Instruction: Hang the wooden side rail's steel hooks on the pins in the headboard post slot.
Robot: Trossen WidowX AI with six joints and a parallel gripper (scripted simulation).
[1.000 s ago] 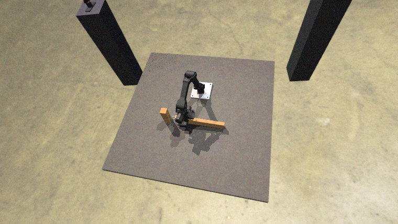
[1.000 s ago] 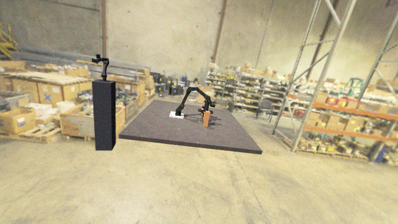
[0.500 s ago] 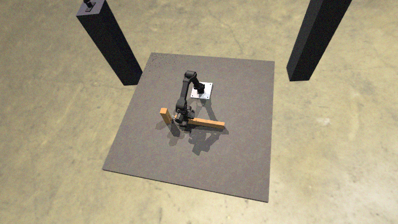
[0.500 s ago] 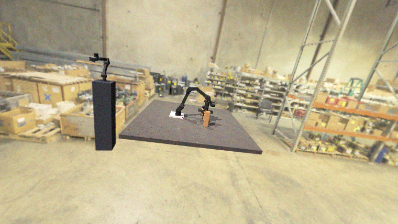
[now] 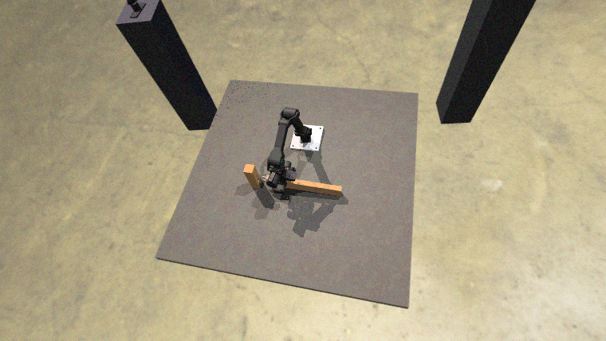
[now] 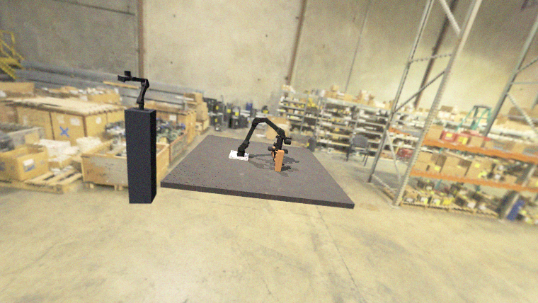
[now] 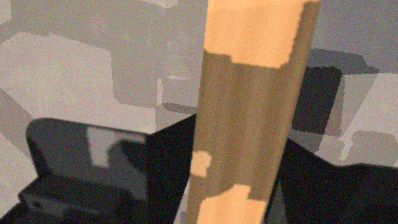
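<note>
The wooden headboard post is 30 mm behind my gripper tip, 170 mm to the right of it and 40 mm above it.
</note>
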